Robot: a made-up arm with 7 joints. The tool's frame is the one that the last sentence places.
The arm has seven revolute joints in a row. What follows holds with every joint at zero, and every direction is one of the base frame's.
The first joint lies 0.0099 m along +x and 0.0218 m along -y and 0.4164 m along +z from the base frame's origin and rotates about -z.
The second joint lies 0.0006 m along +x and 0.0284 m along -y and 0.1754 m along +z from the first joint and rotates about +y.
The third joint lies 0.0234 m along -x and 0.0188 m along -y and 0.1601 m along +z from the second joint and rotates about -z.
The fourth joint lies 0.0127 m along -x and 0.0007 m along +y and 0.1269 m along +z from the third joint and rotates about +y.
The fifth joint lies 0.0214 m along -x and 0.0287 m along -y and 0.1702 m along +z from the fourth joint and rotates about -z.
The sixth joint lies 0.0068 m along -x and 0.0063 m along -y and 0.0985 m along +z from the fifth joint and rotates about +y.
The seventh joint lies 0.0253 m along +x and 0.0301 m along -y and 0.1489 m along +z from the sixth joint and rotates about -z.
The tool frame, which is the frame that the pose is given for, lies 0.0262 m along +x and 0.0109 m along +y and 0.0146 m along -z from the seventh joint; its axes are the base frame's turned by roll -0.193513, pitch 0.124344 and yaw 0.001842 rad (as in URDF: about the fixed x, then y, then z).
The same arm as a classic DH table. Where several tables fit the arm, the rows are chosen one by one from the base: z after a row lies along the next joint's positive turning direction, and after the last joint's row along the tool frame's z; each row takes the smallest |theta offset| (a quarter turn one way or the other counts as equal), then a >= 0, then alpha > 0; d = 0 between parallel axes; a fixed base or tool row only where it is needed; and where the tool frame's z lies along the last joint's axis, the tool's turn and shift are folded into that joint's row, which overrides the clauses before.
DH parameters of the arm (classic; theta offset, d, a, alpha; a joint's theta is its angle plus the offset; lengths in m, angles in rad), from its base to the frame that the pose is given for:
base (fixed): -1.1445 0 0.0239 3.1416
joint 1: -1.1445 -0.5918 0.0006 1.5708
joint 2: 0 -0.0472 -0.0234 -1.5708
joint 3: 0 -0.287 -0.0127 1.5708
joint 4: 0 -0.028 -0.0214 -1.5708
joint 5: 0 -0.2687 -0.0068 1.5708
joint 6: 0 -0.0364 0.0253 -1.5708
joint 7: 0.5624 -0.0351 0.0164 2.912
tool (fixed): 0.5763 0.1019 0 0

